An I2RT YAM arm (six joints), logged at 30 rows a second.
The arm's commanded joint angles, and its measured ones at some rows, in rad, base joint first. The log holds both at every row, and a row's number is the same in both.
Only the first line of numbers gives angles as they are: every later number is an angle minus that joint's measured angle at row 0.
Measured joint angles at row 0: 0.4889 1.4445 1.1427 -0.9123 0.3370 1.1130
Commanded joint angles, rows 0 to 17: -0.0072 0.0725 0.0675 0.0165 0.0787 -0.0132; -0.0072 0.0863 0.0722 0.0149 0.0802 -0.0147; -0.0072 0.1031 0.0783 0.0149 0.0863 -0.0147; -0.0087 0.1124 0.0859 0.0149 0.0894 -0.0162; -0.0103 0.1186 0.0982 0.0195 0.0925 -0.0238; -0.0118 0.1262 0.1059 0.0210 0.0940 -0.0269; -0.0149 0.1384 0.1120 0.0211 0.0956 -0.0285; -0.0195 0.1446 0.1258 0.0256 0.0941 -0.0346; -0.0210 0.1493 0.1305 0.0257 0.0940 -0.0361; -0.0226 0.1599 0.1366 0.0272 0.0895 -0.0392; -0.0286 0.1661 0.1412 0.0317 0.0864 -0.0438; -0.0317 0.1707 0.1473 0.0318 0.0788 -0.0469; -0.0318 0.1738 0.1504 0.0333 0.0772 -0.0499; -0.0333 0.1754 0.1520 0.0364 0.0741 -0.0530; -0.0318 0.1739 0.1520 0.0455 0.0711 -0.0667; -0.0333 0.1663 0.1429 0.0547 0.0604 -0.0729; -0.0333 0.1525 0.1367 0.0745 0.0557 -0.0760; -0.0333 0.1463 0.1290 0.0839 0.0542 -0.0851
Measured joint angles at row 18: -0.0283 0.1655 0.1225 0.0362 0.0393 -0.0561
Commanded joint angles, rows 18 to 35: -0.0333 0.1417 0.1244 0.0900 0.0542 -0.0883; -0.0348 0.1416 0.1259 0.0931 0.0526 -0.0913; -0.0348 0.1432 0.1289 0.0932 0.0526 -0.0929; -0.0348 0.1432 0.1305 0.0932 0.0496 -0.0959; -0.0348 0.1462 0.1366 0.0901 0.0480 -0.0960; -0.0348 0.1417 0.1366 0.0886 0.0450 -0.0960; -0.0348 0.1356 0.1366 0.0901 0.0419 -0.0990; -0.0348 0.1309 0.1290 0.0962 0.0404 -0.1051; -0.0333 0.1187 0.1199 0.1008 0.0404 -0.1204; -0.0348 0.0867 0.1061 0.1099 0.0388 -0.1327; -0.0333 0.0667 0.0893 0.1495 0.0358 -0.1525; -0.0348 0.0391 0.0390 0.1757 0.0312 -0.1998; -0.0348 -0.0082 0.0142 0.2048 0.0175 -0.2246; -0.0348 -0.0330 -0.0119 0.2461 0.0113 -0.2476; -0.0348 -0.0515 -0.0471 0.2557 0.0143 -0.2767; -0.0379 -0.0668 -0.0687 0.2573 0.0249 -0.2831; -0.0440 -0.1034 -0.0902 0.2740 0.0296 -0.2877; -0.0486 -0.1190 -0.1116 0.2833 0.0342 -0.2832
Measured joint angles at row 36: -0.0332 -0.0466 -0.0358 0.1957 0.0218 -0.2175
